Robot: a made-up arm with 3 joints.
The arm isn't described. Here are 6 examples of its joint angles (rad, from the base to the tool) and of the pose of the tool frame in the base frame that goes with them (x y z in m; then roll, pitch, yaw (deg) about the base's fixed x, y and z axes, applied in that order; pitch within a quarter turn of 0, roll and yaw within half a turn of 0).
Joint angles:
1: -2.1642 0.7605 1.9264
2: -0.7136 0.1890 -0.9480
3: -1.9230 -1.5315 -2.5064
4: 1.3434 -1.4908 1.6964
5: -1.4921 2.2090 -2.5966
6: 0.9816 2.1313 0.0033
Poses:
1: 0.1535 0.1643 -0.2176 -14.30 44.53 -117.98
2: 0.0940 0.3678 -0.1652 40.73 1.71 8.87
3: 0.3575 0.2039 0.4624 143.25 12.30 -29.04
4: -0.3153 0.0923 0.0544 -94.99 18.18 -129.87
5: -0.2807 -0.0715 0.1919 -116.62 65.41 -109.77
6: -0.1901 0.3832 0.1562 69.99 -12.86 42.12
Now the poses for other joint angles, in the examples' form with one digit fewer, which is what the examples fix.
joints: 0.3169 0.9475 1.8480
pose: 0.128 -0.125 -0.239 -12.1 35.4 105.5
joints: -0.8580 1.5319 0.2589
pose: -0.259 -0.230 -0.056 44.9 -0.9 132.9
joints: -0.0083 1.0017 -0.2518
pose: -0.141 0.304 -0.114 42.9 13.0 37.7
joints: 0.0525 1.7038 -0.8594
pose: -0.249 0.310 0.202 86.9 26.7 52.3
